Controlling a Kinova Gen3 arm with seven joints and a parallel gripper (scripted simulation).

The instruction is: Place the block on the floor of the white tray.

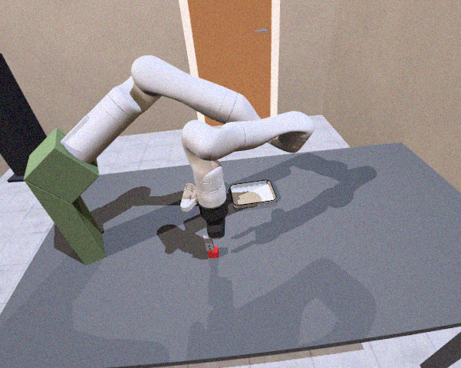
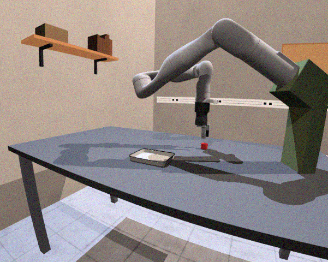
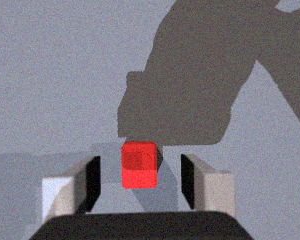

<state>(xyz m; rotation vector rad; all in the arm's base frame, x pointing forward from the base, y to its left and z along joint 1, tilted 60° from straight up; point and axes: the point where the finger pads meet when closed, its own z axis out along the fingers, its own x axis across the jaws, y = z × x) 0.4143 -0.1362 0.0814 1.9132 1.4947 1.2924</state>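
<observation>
The red block lies 6 cm below my hand. From my hand the other things lie so: white tray: 28 cm to the left, 14 cm ahead, 7 cm below.
</observation>
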